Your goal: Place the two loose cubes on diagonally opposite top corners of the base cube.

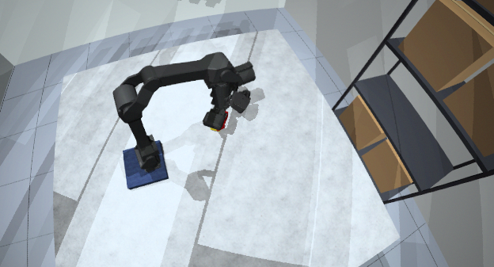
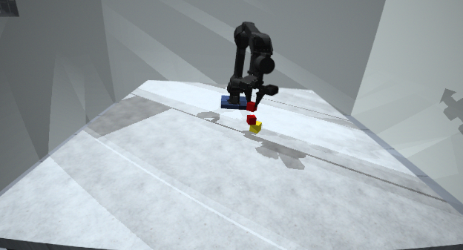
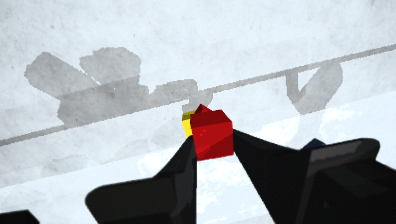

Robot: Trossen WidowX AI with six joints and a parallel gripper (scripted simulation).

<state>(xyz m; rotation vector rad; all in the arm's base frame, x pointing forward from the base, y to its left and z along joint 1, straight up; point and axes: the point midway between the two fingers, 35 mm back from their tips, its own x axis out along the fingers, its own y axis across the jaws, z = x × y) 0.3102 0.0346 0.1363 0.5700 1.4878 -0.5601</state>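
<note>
The yellow base cube is 2 cm behind my gripper tip, 3 cm to the left of it and 11 cm below it.
</note>
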